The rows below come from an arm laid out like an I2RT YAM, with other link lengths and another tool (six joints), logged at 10 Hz.
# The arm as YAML. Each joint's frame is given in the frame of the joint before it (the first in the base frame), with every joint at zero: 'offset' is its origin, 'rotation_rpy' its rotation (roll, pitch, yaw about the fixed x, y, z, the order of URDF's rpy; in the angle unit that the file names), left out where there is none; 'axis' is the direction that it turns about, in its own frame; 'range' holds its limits. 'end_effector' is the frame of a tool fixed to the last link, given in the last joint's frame.
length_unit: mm
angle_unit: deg
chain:
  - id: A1
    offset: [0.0, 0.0, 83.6]
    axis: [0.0, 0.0, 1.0]
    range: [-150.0, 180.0]
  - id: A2
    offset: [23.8, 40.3, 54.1]
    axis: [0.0, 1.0, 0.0]
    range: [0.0, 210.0]
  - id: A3
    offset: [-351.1, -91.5, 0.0]
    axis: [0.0, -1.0, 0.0]
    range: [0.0, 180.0]
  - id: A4
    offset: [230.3, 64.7, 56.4]
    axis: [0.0, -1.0, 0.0]
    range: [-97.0, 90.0]
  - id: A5
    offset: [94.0, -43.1, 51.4]
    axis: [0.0, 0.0, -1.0]
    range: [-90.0, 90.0]
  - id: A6
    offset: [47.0, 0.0, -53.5]
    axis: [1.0, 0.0, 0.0]
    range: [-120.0, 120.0]
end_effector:
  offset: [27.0, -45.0, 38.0]
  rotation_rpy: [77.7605, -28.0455, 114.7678]
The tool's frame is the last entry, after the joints.
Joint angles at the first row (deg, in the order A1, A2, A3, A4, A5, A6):
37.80, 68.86, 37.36, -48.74, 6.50, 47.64
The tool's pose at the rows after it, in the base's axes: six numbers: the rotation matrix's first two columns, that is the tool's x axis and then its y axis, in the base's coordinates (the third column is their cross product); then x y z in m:
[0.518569 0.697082 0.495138 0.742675 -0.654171 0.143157 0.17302 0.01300 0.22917]
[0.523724 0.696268 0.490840 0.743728 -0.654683 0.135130 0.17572 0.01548 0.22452]
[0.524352 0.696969 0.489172 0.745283 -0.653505 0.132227 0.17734 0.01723 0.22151]
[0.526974 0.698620 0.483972 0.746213 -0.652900 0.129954 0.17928 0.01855 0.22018]
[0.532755 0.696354 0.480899 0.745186 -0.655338 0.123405 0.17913 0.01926 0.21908]
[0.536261 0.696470 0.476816 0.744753 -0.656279 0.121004 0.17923 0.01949 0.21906]
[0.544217 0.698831 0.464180 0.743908 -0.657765 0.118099 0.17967 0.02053 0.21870]
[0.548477 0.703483 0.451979 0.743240 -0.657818 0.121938 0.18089 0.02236 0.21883]
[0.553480 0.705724 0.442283 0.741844 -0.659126 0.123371 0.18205 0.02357 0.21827]
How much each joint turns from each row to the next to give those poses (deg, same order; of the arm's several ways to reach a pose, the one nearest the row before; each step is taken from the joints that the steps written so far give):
0.06, 1.01, -0.42, 1.44, -0.06, 0.04
-0.07, 1.26, -0.45, 1.31, -0.40, 0.03
0.09, 0.74, -0.37, 0.94, -0.14, 0.02
-0.09, 0.76, 0.09, 0.32, -0.08, -0.09
0.11, 0.32, 0.00, -0.01, -0.28, 0.32
0.00, 0.22, 0.16, -0.24, -0.07, 0.11
0.21, 0.71, 0.34, -0.52, 0.04, 0.40
0.40, 0.81, 0.41, -0.38, 0.42, 0.48
0.16, 0.74, 0.25, -0.13, 0.22, 0.33

